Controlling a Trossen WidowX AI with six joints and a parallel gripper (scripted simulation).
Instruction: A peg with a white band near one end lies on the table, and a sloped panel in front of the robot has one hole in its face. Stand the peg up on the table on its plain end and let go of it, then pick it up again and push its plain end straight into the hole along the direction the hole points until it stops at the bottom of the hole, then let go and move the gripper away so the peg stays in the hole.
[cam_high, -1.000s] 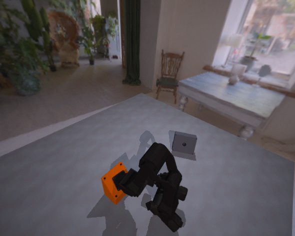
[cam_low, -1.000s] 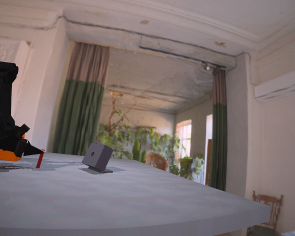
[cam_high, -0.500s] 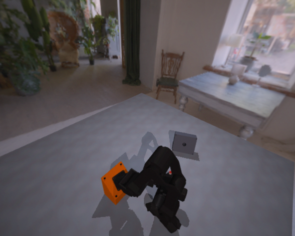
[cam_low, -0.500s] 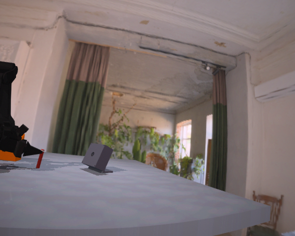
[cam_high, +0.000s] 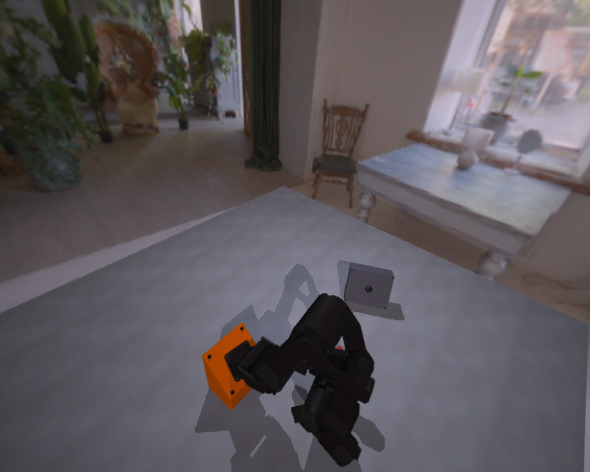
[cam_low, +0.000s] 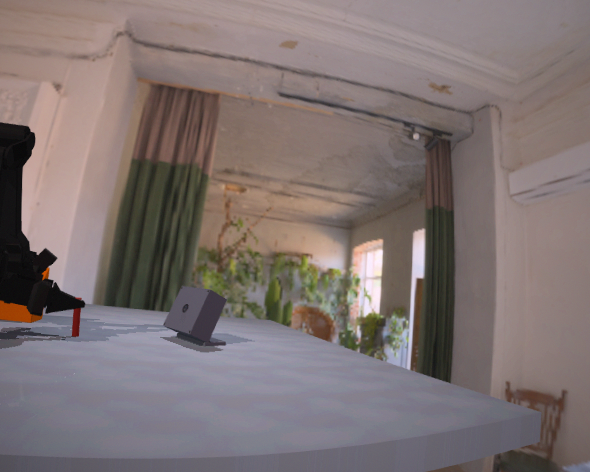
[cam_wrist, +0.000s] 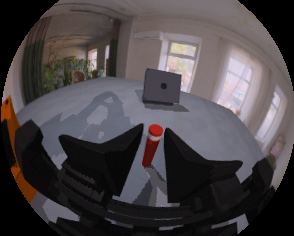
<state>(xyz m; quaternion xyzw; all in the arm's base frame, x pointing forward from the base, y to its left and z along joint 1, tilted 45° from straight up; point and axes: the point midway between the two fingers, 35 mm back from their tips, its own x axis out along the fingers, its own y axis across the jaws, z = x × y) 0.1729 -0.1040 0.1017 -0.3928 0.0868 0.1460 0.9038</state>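
My gripper tip is now 1 cm past the red peg and 1 cm above it. From my gripper tip the other things lie so: grey sloped panel: 24 cm ahead, 7 cm to the left.
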